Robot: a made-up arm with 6 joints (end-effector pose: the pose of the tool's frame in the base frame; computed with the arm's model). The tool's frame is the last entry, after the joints. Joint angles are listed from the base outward.
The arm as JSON. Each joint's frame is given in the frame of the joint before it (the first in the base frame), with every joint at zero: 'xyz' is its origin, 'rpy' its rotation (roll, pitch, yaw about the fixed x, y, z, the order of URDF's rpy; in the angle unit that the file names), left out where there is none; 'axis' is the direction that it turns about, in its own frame. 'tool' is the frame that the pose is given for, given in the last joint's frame.
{
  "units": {
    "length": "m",
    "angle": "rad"
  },
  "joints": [
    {
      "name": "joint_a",
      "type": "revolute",
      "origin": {
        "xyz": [
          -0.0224,
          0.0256,
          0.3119
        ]
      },
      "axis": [
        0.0,
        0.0,
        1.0
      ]
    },
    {
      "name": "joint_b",
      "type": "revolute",
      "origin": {
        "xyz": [
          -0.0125,
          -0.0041,
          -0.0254
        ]
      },
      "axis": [
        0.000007,
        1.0,
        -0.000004
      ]
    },
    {
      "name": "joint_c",
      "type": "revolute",
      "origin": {
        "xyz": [
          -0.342,
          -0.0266,
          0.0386
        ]
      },
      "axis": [
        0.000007,
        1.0,
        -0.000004
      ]
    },
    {
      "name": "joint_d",
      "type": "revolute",
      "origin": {
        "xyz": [
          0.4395,
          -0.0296,
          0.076
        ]
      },
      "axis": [
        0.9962,
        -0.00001,
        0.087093
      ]
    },
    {
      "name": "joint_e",
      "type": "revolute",
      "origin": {
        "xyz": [
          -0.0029,
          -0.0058,
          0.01
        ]
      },
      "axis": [
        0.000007,
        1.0,
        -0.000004
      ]
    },
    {
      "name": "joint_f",
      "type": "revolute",
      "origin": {
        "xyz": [
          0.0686,
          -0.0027,
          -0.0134
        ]
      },
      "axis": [
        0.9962,
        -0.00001,
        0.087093
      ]
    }
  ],
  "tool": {
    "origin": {
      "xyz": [
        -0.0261,
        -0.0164,
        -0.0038
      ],
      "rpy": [
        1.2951,
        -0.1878,
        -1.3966
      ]
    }
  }
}
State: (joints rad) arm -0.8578 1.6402 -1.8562 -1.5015 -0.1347 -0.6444
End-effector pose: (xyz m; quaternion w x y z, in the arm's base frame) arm 0.2578 -0.3852 0.8271 0.5420 -0.6509 -0.5188 -0.1161
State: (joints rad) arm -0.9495 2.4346 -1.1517 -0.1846 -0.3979 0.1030
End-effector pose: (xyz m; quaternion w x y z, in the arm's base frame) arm 0.1981 -0.4260 0.0418 0.4558 0.1070 -0.1825 -0.8646
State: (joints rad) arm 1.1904 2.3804 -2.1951 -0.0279 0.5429 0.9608
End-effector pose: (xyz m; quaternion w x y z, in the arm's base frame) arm 0.3172 0.6646 0.4476 0.8092 0.3569 0.2190 -0.4122
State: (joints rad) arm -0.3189 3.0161 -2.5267 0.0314 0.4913 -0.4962
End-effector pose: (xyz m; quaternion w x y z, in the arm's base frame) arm 0.6852 -0.2958 0.1211 0.8084 0.0245 -0.1506 -0.5685
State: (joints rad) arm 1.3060 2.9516 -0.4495 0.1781 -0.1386 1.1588
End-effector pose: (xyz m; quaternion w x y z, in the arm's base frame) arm 0.0396 -0.0149 -0.0232 0.6737 -0.3647 0.0126 -0.6426
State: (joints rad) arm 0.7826 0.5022 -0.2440 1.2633 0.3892 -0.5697
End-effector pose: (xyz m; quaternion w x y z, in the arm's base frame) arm 0.1396 0.1135 0.4144 0.7841 0.5123 0.1777 -0.3020
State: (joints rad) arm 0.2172 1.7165 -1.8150 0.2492 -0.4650 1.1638
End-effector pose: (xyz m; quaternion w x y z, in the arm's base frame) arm 0.5359 0.0742 0.7415 0.2386 0.8985 -0.0198 -0.3679
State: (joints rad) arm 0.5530 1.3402 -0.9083 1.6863 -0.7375 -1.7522
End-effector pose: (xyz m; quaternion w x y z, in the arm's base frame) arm 0.3699 0.1564 0.4927 0.7334 0.1603 -0.3869 -0.5355
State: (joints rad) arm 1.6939 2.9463 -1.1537 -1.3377 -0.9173 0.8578
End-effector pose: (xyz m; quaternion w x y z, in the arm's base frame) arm -0.0202 0.3524 -0.1819 0.8131 -0.0105 0.4204 0.4026
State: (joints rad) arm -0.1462 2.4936 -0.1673 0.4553 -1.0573 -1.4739
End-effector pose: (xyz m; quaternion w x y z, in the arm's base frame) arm 0.0157 -0.0711 0.0523 0.9202 -0.3295 -0.0452 -0.2065
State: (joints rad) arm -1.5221 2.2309 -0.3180 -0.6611 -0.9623 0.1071
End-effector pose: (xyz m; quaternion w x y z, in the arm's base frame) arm -0.0744 -0.1571 0.0449 0.3854 0.2023 -0.1547 -0.8869
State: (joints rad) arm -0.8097 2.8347 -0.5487 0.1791 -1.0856 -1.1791
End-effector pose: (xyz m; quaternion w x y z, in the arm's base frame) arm -0.0042 -0.1154 -0.0696 0.8065 -0.2163 -0.0294 -0.5494
